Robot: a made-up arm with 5 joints. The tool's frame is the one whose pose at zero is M. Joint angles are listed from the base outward.
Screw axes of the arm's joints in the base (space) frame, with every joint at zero. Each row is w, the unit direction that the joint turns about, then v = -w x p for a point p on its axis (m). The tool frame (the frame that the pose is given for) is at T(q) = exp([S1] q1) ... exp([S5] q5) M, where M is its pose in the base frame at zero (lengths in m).
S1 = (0, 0, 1, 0, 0, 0)
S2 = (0, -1, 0, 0.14, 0, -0.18)
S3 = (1, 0, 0, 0, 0.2, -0.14)
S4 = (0, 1, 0, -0.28, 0, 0.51)
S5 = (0, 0, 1, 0.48, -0.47, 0)
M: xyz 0.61 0.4 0.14 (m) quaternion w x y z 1 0 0 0
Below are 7 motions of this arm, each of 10 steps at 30 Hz.
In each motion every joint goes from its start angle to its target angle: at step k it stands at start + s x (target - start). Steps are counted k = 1, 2, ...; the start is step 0. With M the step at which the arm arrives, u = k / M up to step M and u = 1 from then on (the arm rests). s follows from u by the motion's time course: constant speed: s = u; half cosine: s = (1 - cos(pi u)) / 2; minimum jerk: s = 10 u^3 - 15 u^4 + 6 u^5.
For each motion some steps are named. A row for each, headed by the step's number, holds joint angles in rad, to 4 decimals.
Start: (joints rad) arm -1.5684 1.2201 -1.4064 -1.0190 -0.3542
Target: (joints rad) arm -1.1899 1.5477 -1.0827 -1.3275 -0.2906
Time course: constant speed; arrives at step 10
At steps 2, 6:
2: -1.4927 1.2856 -1.3417 -1.0807 -0.3415
6: -1.3413 1.4167 -1.2122 -1.2041 -0.3160

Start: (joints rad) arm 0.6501 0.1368 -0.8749 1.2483 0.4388
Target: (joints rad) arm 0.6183 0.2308 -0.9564 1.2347 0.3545
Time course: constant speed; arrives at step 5
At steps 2, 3, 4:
2: 0.6374 0.1744 -0.9075 1.2429 0.4051
3: 0.6310 0.1932 -0.9238 1.2401 0.3882
4: 0.6247 0.2120 -0.9401 1.2374 0.3714

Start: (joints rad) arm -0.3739 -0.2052 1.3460 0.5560 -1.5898
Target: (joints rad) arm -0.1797 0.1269 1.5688 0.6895 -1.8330
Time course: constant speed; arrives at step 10
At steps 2, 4, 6, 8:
2: -0.3351 -0.1388 1.3906 0.5827 -1.6384
4: -0.2962 -0.0724 1.4351 0.6094 -1.6871
6: -0.2574 -0.0059 1.4797 0.6361 -1.7357
8: -0.2185 0.0605 1.5242 0.6628 -1.7844

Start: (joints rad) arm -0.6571 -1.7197 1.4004 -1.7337 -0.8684
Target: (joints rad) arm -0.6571 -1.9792 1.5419 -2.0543 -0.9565
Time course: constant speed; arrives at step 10
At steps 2, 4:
2: -0.6571 -1.7716 1.4287 -1.7978 -0.8860
4: -0.6571 -1.8235 1.4570 -1.8619 -0.9036

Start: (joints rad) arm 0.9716 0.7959 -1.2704 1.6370 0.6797
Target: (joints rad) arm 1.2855 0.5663 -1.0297 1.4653 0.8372
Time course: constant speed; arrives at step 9
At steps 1, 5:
1: 1.0065 0.7704 -1.2437 1.6179 0.6972
5: 1.1460 0.6683 -1.1367 1.5416 0.7672

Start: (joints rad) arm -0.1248 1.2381 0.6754 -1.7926 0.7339
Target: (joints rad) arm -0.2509 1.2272 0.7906 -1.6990 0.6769
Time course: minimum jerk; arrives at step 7
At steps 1, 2, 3, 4, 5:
1: -0.1277 1.2378 0.6781 -1.7904 0.7326
2: -0.1430 1.2365 0.6921 -1.7791 0.7257
3: -0.1712 1.2341 0.7178 -1.7582 0.7129
4: -0.2045 1.2312 0.7482 -1.7334 0.6979
5: -0.2327 1.2288 0.7739 -1.7125 0.6851

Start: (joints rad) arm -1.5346 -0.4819 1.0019 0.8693 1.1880
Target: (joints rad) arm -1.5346 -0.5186 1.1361 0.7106 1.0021
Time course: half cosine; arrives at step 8
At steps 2, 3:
2: -1.5346 -0.4873 1.0216 0.8461 1.1608
3: -1.5346 -0.4932 1.0433 0.8203 1.1306

